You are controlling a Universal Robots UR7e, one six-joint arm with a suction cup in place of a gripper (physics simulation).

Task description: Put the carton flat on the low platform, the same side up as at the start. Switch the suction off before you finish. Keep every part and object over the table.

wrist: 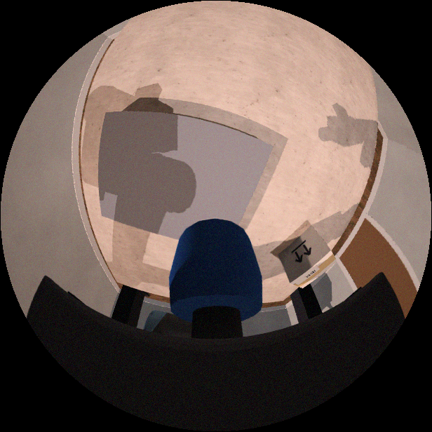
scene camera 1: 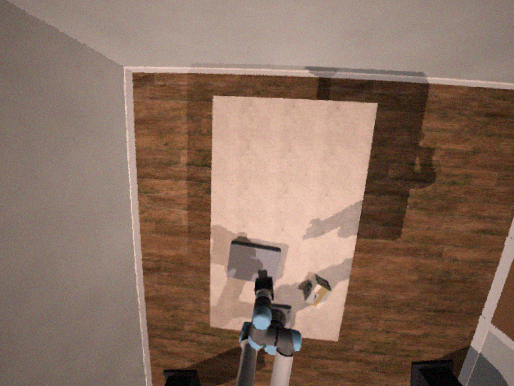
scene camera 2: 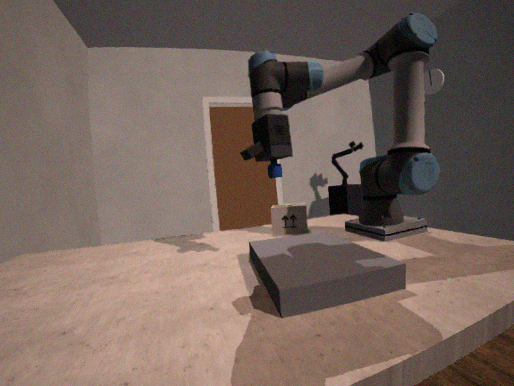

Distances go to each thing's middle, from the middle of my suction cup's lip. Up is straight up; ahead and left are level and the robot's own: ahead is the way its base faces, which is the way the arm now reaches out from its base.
I see the low platform (scene camera 2: 304,273) 20 mm behind my suction cup, 90 mm to the left of it and 210 mm below it. Round my suction cup: carton (scene camera 2: 286,218): 240 mm behind, 290 mm to the right, 180 mm below.
